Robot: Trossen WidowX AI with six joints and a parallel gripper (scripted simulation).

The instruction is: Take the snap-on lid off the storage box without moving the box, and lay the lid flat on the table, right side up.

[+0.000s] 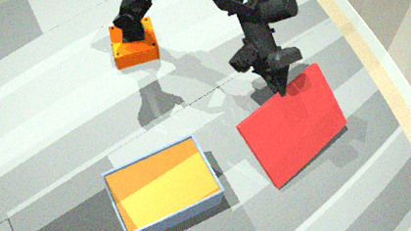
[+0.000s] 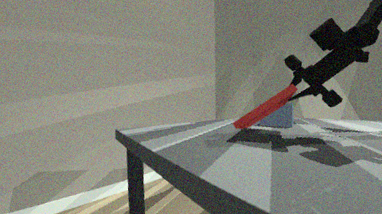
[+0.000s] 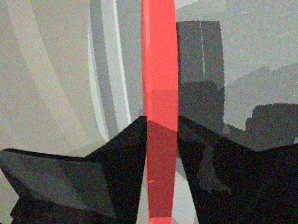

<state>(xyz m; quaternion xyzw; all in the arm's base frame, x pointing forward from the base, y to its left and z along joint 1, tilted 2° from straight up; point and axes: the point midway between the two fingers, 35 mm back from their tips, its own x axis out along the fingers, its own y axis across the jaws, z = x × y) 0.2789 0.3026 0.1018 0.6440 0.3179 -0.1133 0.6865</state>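
The red lid is 6 cm ahead of my gripper tip, 4 cm to the left of it and 4 cm below it. Also, from my gripper tip: storage box: 14 cm ahead, 28 cm to the right, 6 cm below.
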